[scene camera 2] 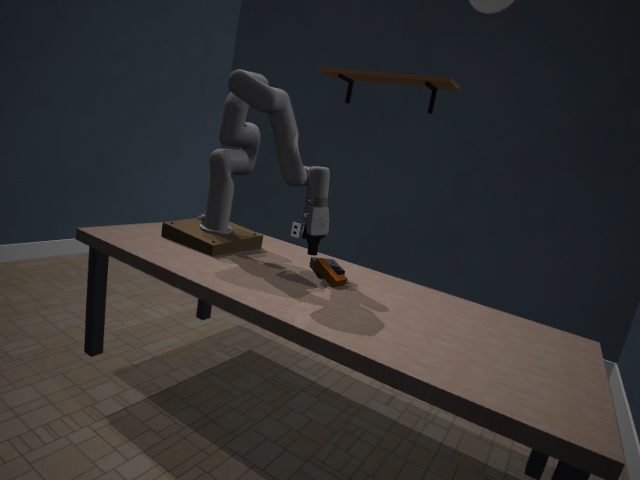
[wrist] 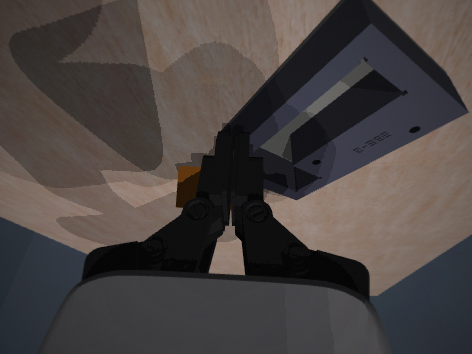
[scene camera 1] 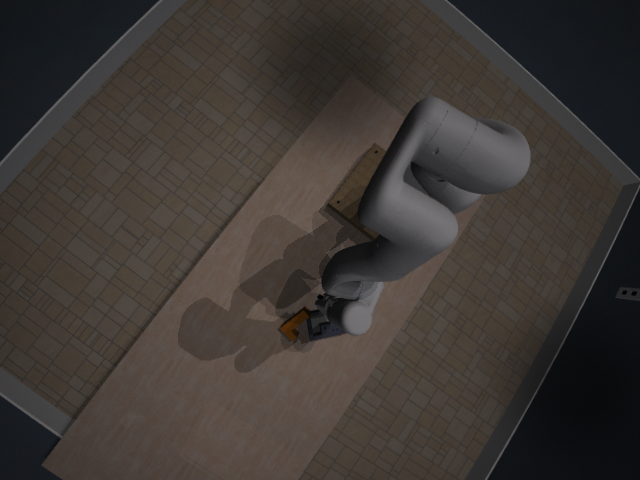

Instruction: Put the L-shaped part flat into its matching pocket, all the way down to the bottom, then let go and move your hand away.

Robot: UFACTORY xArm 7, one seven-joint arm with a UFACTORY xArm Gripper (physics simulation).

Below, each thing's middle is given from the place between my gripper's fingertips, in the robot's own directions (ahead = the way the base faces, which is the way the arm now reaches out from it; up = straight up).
My hand is 50 mm short of the dark block with L-shaped pocket [wrist: 358, 87], 40 mm to the right of it and 50 mm above it.
